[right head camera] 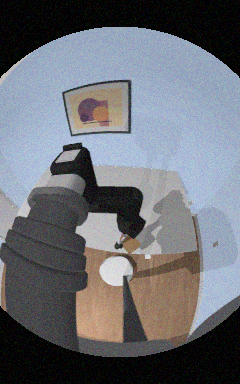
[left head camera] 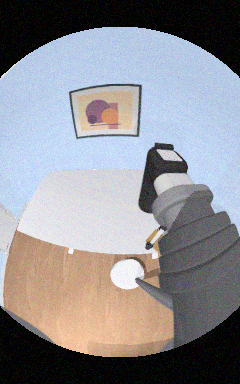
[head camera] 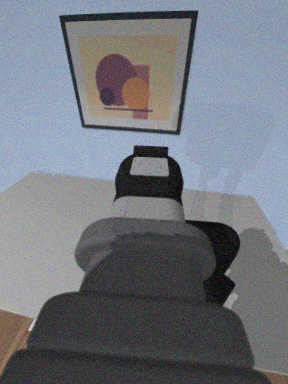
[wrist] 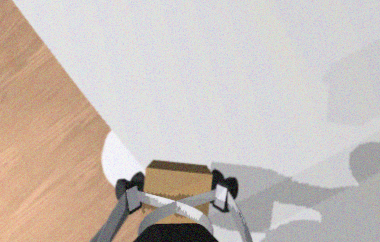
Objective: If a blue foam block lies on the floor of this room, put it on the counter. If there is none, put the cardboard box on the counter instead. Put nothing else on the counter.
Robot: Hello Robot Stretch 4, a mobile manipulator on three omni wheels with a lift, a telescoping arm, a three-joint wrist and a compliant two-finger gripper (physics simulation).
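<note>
My gripper point(wrist: 177, 184) is shut on a small brown cardboard box point(wrist: 179, 179) point(right head camera: 132, 244), its fingertips on the box's two sides. The box is over the front edge area of a pale table top point(wrist: 200, 75) point(head camera: 50, 215) point(left head camera: 90, 210) point(right head camera: 105, 227); the gap between box and top cannot be told. Part of the box also shows beside the arm in the left head view. The arm hides part of the table top in the head views. No surface in these frames can be told for sure as the counter. A blue foam block does not show in these views.
The wooden floor point(left head camera: 45, 285) point(right head camera: 165, 300) point(wrist: 40, 100) lies on the near side of the table. A round white disc point(left head camera: 126, 274) point(right head camera: 115, 270) point(wrist: 114, 160) is below the table's near edge. A framed picture point(head camera: 130, 80) point(left head camera: 106, 111) point(right head camera: 98, 108) hangs on the blue wall behind.
</note>
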